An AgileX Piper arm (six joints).
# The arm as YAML. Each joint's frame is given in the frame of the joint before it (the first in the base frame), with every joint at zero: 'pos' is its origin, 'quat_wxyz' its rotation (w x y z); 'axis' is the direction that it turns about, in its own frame. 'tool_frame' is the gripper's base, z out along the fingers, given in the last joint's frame.
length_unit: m
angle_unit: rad
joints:
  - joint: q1
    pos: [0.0, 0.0, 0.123]
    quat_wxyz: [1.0, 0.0, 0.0, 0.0]
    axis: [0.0, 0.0, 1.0]
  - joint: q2
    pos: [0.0, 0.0, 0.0]
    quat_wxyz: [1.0, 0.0, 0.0, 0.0]
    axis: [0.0, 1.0, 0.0]
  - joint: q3
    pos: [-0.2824, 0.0, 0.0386]
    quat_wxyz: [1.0, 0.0, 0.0, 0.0]
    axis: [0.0, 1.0, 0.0]
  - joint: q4
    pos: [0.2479, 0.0, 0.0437]
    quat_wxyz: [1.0, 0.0, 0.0, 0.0]
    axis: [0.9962, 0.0, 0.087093]
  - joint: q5
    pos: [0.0, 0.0, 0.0]
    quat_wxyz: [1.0, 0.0, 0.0, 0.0]
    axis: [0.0, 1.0, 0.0]
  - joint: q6
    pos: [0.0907, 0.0, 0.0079]
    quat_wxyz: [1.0, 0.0, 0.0, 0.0]
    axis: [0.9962, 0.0, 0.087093]
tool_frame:
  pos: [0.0, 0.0, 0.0]
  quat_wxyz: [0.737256, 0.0, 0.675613, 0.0]
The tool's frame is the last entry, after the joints.
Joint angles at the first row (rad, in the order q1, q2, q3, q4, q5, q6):
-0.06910 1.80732 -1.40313 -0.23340 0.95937 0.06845
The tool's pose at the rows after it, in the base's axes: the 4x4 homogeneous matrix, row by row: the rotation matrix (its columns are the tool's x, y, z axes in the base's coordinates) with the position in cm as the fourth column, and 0 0 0 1 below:
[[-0.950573, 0.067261, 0.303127, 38.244], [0.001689, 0.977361, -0.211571, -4.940], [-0.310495, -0.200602, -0.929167, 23.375], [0, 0, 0, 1]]
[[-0.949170, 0.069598, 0.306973, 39.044], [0.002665, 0.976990, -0.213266, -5.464], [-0.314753, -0.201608, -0.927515, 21.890], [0, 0, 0, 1]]
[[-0.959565, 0.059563, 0.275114, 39.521], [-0.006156, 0.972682, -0.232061, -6.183], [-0.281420, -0.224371, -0.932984, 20.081], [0, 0, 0, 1]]
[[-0.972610, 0.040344, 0.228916, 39.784], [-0.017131, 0.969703, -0.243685, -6.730], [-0.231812, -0.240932, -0.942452, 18.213], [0, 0, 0, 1]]
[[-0.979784, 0.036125, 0.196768, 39.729], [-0.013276, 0.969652, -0.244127, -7.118], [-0.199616, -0.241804, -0.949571, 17.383], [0, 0, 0, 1]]
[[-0.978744, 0.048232, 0.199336, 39.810], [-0.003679, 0.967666, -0.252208, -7.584], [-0.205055, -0.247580, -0.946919, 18.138], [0, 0, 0, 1]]
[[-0.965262, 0.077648, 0.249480, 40.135], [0.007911, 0.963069, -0.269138, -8.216], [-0.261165, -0.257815, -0.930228, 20.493], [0, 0, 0, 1]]
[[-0.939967, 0.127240, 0.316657, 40.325], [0.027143, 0.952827, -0.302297, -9.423], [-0.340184, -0.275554, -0.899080, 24.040], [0, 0, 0, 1]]
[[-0.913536, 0.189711, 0.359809, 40.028], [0.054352, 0.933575, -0.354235, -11.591], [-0.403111, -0.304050, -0.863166, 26.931], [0, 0, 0, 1]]
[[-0.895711, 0.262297, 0.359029, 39.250], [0.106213, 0.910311, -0.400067, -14.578], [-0.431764, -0.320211, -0.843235, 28.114], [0, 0, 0, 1]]
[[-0.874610, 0.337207, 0.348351, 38.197], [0.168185, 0.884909, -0.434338, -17.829], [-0.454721, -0.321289, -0.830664, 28.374], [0, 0, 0, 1]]
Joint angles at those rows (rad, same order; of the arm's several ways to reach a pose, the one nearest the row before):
-0.08472 1.84369 -1.40311 -0.23867 0.89985 0.06991
-0.09685 1.88620 -1.40441 -0.24481 0.85310 0.07206
-0.10950 1.93396 -1.40441 -0.27344 0.83735 0.07206
-0.11909 1.98135 -1.40444 -0.29328 0.83736 0.06333
-0.12831 2.00143 -1.40444 -0.29329 0.84867 0.05462
-0.13827 1.99467 -1.42487 -0.29524 0.86962 0.05116
-0.15110 1.96506 -1.47018 -0.29947 0.88611 0.05115
-0.17630 1.92480 -1.54125 -0.31090 0.91294 0.05114
-0.22380 1.89696 -1.60207 -0.33776 0.92953 0.05113
-0.29504 1.88994 -1.63150 -0.35431 0.93128 0.05116
-0.37715 1.89202 -1.64042 -0.35630 0.91065 0.05113

